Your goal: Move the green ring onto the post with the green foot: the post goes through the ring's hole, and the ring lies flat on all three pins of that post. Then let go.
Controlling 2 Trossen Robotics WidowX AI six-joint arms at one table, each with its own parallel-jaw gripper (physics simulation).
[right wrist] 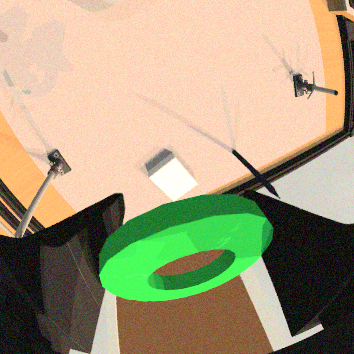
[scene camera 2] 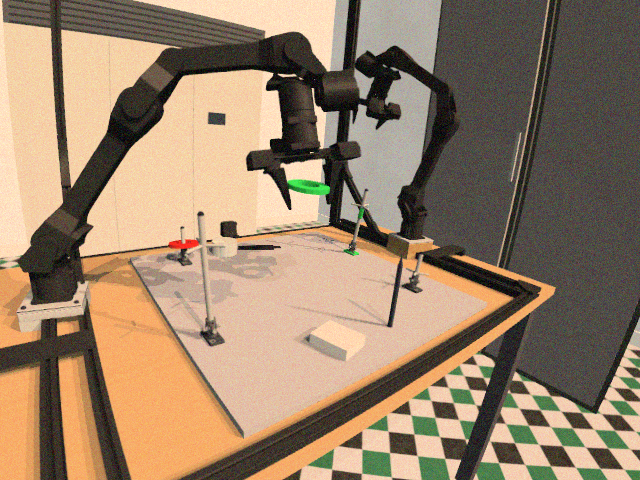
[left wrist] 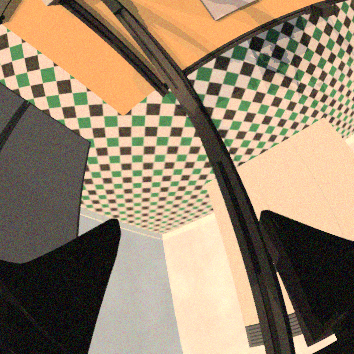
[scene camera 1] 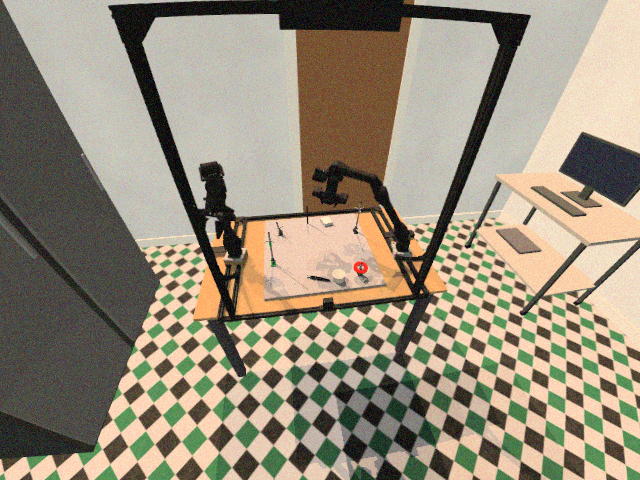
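Pixels of known places: left gripper, fingertip midpoint: (scene camera 2: pixel 364 126) (left wrist: pixel 190 223) (scene camera 1: pixel 210 237); right gripper, fingertip midpoint: (right wrist: pixel 184 199) (scene camera 2: pixel 309 207) (scene camera 1: pixel 328 205); left arm's base, origin of the base link: (scene camera 2: pixel 411 236) (scene camera 1: pixel 235 253); right arm's base, origin of the base link: (scene camera 2: pixel 55 294) (scene camera 1: pixel 402 248).
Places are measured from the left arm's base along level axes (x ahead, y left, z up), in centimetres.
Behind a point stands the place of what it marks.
The green ring (scene camera 2: pixel 305 190) @(z 19.3, x 51.2, y 28.9 cm) (right wrist: pixel 150 250) @(z 20.1, x 50.3, y 23.3 cm) is held nearly level, high above the grey mat (scene camera 2: pixel 289 382) @(z -4.3, x 58.1, y 42.7 cm). My right gripper (scene camera 2: pixel 309 204) @(z 15.9, x 48.6, y 25.6 cm) (right wrist: pixel 184 199) @(z 15.9, x 48.6, y 25.6 cm) is shut on it, with one finger on each side; its hole is open to view. The post with the green foot (scene camera 1: pixel 270 250) @(z 4.6, x 20.0, y -1.0 cm) (scene camera 2: pixel 357 229) @(z 3.2, x 20.5, y -0.1 cm) stands on the mat, at the left in scene camera 1 and at the back right in scene camera 2. It carries pins near its top and is apart from the ring. My left gripper (scene camera 2: pixel 366 124) @(z 32.5, x 5.3, y -24.8 cm) (left wrist: pixel 190 223) @(z 32.5, x 5.3, y -24.8 cm) is open and empty, raised high beyond the right gripper.
A red ring (scene camera 1: pixel 356 269) @(z 0.5, x 64.2, y -7.7 cm) (scene camera 2: pixel 177 245) @(z 1.0, x 68.1, y -3.1 cm) sits on a short post. A white cylinder (scene camera 1: pixel 338 276) @(z -0.8, x 55.3, y -11.7 cm) and a black pen-like thing (scene camera 1: pixel 318 278) @(z -3.4, x 45.0, y -11.3 cm) lie near it. A tall post (scene camera 2: pixel 205 279) @(z 6.5, x 66.7, y 29.8 cm), a dark upright rod (scene camera 2: pixel 395 291) @(z 2.9, x 35.9, y 35.8 cm), a short post (scene camera 2: pixel 417 268) @(z 0.8, x 19.5, y 24.0 cm) and a white block (scene camera 2: pixel 337 339) @(z -2.3, x 48.4, y 38.3 cm) (right wrist: pixel 173 179) @(z -2.3, x 47.6, y 36.8 cm) are on the mat.
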